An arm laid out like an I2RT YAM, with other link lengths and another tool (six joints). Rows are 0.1 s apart.
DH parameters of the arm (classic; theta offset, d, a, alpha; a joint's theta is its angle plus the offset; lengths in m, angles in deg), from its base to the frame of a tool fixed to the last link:
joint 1: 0 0.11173 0.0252 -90
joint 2: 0 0 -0.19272 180
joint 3: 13.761 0 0.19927 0
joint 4: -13.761 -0.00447 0.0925 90
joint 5: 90 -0.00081 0 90
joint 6: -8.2 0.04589 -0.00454 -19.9
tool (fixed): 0 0.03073 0 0
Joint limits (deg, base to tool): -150..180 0..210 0..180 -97..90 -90..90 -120..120
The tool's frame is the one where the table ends.
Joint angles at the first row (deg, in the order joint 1, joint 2, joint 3, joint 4, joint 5, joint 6):
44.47 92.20 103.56 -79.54 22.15 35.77
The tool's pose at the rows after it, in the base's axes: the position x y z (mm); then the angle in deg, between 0 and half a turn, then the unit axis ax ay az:
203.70 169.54 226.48 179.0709 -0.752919 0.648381 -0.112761
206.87 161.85 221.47 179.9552 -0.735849 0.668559 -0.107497
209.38 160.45 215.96 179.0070 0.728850 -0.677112 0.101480
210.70 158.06 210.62 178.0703 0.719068 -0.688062 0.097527
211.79 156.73 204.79 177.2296 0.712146 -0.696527 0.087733
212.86 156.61 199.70 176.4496 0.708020 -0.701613 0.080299
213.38 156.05 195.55 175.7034 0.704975 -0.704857 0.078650
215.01 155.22 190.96 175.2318 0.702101 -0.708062 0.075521
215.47 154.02 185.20 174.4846 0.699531 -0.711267 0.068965
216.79 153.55 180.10 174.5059 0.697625 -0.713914 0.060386
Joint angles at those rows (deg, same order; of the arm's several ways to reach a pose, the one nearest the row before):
43.43 91.67 101.26 -79.54 23.37 37.26
41.67 91.41 99.76 -79.54 23.29 38.84
40.96 92.28 99.32 -79.54 22.94 39.73
40.35 92.72 98.44 -79.54 22.94 41.04
39.73 93.25 97.56 -79.37 22.15 42.10
39.38 93.95 97.03 -79.19 21.54 42.80
39.20 94.39 96.42 -79.01 21.53 43.24
38.76 94.74 95.54 -78.31 21.27 43.42
38.32 95.01 94.31 -77.70 20.66 43.68
37.80 95.01 92.90 -76.38 19.69 43.77

